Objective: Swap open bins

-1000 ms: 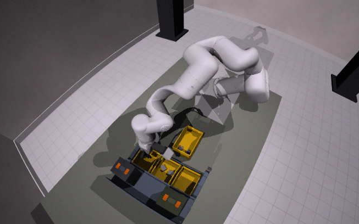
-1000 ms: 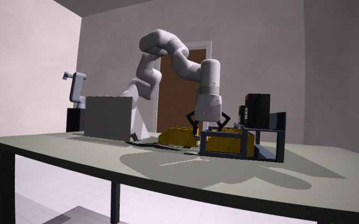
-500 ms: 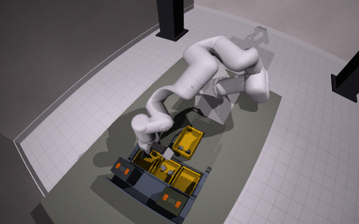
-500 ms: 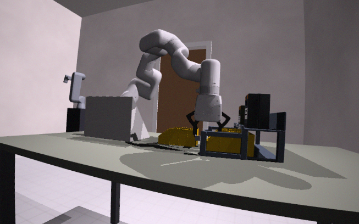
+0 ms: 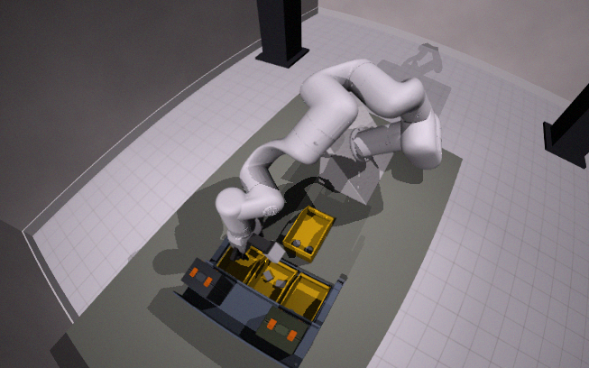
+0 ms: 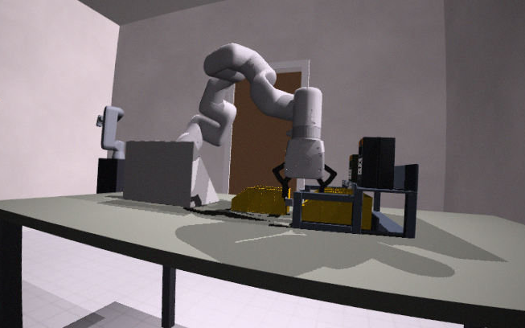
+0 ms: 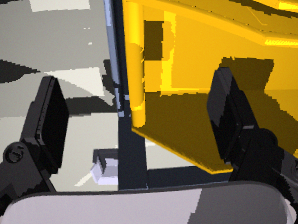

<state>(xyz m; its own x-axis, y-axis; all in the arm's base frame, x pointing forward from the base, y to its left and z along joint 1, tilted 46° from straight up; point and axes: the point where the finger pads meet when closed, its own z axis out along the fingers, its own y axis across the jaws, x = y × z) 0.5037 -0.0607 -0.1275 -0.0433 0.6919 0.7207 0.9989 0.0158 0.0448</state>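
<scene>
Right now my hand is 11 cm to the right of the shelf's front bar, 5 cm above it and 2 cm past it. From my hand the other things lie so: black box: 18 cm ahead, 10 cm above.
</scene>
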